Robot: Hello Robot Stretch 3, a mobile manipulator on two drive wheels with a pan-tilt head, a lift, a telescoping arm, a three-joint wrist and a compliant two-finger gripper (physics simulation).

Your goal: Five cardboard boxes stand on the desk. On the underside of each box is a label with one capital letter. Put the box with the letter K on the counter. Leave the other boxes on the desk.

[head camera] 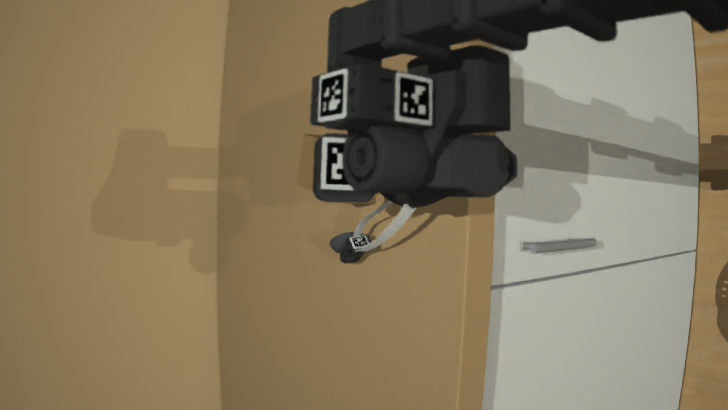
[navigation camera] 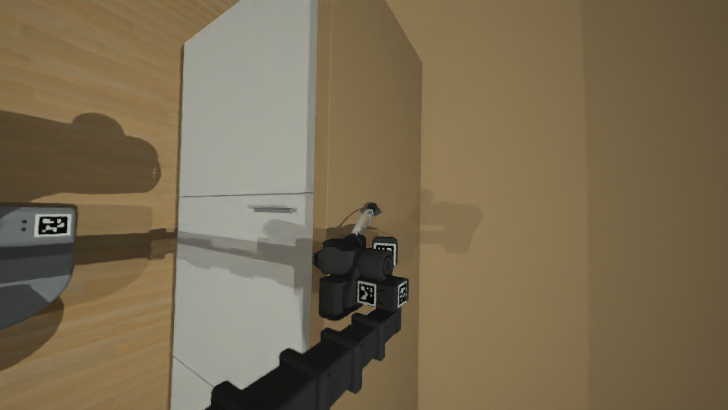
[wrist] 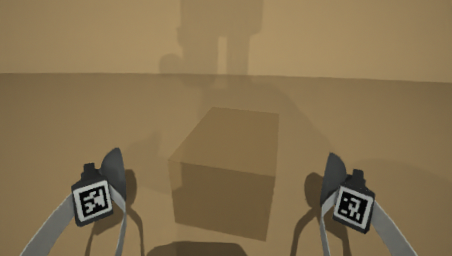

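Places are measured from the robot's base along level axes (x back, y right, z up), in metres.
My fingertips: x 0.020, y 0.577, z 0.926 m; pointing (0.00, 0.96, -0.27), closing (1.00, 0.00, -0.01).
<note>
Behind a point stands the place of what it marks.
A plain brown cardboard box (wrist: 225,172) stands upright on the brown counter top (head camera: 331,336) {x -0.181, y 0.619, z 0.910 m} (navigation camera: 371,127) {x -0.287, y 0.576, z 0.910 m} (wrist: 55,115) in the wrist view. Its underside and label are hidden. My gripper (wrist: 223,169) {x 0.020, y 0.577, z 0.926 m} is open, with one finger on each side of the box and a gap between each fingertip and the box. One finger (head camera: 351,247) {x -0.057, y 0.522, z 0.953 m} (navigation camera: 373,208) {x -0.063, y 0.538, z 0.943 m} also shows in the head and navigation views. In the head view the wrist hides most of the box. The desk and the other boxes do not show.
The white cabinet front (head camera: 585,325) {x -0.171, y 0.420, z 0.630 m} (navigation camera: 244,117) {x -0.325, y 0.419, z 0.567 m} with a grey handle (head camera: 562,245) {x -0.052, y 0.389, z 0.757 m} (navigation camera: 274,209) {x -0.055, y 0.390, z 0.754 m} is below the counter's front edge. A tan wall (head camera: 112,315) {x -0.229, y 1.035, z 1.108 m} (navigation camera: 499,127) {x -0.382, y 1.035, z 1.198 m} (wrist: 75,35) stands behind the counter. My extended arm (navigation camera: 305,379) {x 0.084, y 0.160, z 1.096 m} crosses above the counter. The wooden floor (navigation camera: 122,91) {x -0.483, y 0.288, z 0.000 m} lies before the cabinet.
</note>
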